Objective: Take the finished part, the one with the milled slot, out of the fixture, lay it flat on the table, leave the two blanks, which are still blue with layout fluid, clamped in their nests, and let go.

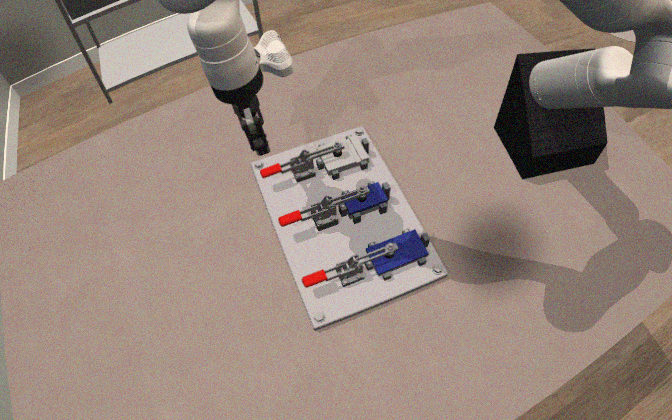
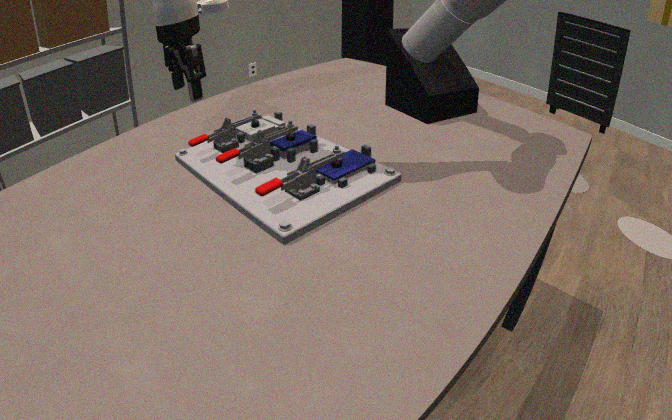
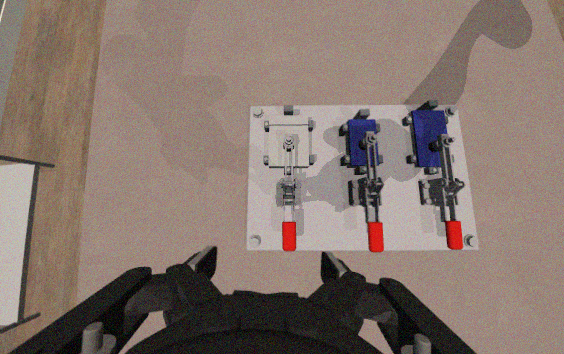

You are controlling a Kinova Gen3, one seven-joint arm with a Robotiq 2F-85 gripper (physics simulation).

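Frame: origin at the arm's base, x right, y ahead, z up, level; millimetres.
Where they show: gripper, fingertip midpoint: (image 1: 257,131) (image 2: 187,93) (image 3: 269,260); arm's base, link origin: (image 1: 549,84) (image 2: 418,47).
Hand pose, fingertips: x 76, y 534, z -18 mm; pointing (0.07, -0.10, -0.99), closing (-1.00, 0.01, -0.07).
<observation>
Each offset is from my fingertips to the top centre of the thing.
The pale finished part @(dz -104, dx -11, dy -142 mm) (image 1: 345,162) (image 2: 247,129) (image 3: 301,145) sits in the end nest of the fixture plate (image 1: 300,255) (image 2: 250,205) (image 3: 330,235). Its toggle clamp's arm lies over it, and the red handle @(dz -68, dx -16, dy -31 mm) (image 1: 270,170) (image 2: 198,140) (image 3: 289,236) is down, pointing outward. The smaller blue blank @(dz -99, dx -121, dy -142 mm) (image 1: 372,199) (image 2: 302,140) (image 3: 357,142) is clamped in the middle nest. The larger blue blank @(dz -109, dx -230, dy -157 mm) (image 1: 407,250) (image 2: 357,162) (image 3: 425,135) is clamped in the far-end nest. My gripper (image 1: 261,150) (image 2: 187,93) (image 3: 269,260) is open and empty, raised above the table beyond the plate's handle-side edge, near the finished part's handle.
The two blanks' clamps have red handles @(dz -78, dx -127, dy -13 mm) (image 1: 290,218) @(dz -88, dx -237, dy -18 mm) (image 1: 314,278), also down. Locating posts stand around each nest and bolt heads mark the plate's corners. The black robot base (image 1: 555,135) (image 2: 430,95) stands on the table beyond the nest side. A shelf unit stands beyond the table edge.
</observation>
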